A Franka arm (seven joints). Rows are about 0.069 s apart.
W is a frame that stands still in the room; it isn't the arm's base.
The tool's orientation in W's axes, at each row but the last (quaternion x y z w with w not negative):
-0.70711 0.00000 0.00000 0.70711
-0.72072 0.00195 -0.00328 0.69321
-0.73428 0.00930 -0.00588 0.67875
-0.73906 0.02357 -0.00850 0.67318
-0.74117 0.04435 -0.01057 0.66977
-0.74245 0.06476 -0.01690 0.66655
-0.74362 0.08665 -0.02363 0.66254
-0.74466 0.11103 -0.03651 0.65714
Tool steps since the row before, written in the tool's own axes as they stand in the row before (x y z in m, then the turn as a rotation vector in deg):
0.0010 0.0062 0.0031 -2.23 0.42 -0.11
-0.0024 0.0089 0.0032 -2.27 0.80 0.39
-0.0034 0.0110 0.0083 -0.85 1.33 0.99
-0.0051 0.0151 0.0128 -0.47 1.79 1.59
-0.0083 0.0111 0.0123 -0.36 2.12 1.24
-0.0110 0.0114 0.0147 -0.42 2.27 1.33
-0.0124 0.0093 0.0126 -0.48 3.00 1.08
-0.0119 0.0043 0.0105 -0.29 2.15 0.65
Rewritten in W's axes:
0.0010 0.0031 -0.0062 -2.23 -0.11 -0.42
-0.0024 0.0029 -0.0090 -2.27 0.38 -0.82
-0.0033 0.0075 -0.0116 -0.84 0.90 -1.40
-0.0049 0.0116 -0.0161 -0.44 1.44 -1.92
-0.0079 0.0118 -0.0119 -0.37 1.05 -2.22
-0.0101 0.0146 -0.0123 -0.44 1.13 -2.37
-0.0112 0.0134 -0.0097 -0.60 0.82 -3.06
-0.0100 0.0122 -0.0046 -0.40 0.45 -2.18

